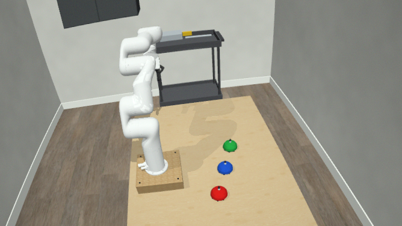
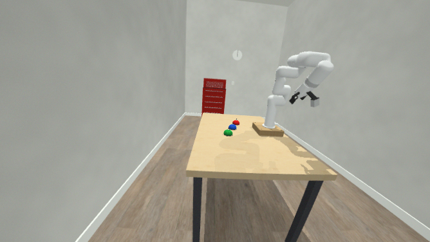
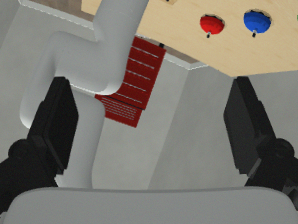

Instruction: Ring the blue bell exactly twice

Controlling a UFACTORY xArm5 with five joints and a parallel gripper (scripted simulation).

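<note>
The blue bell lies 46 cm to the right of my hand, 34 cm below it and 26 cm ahead of it. The rest, counted from my hand: green bell (35 cm ahead, 34 cm below, 32 cm to the right); red bell (61 cm to the right, 34 cm below, 17 cm ahead).
</note>
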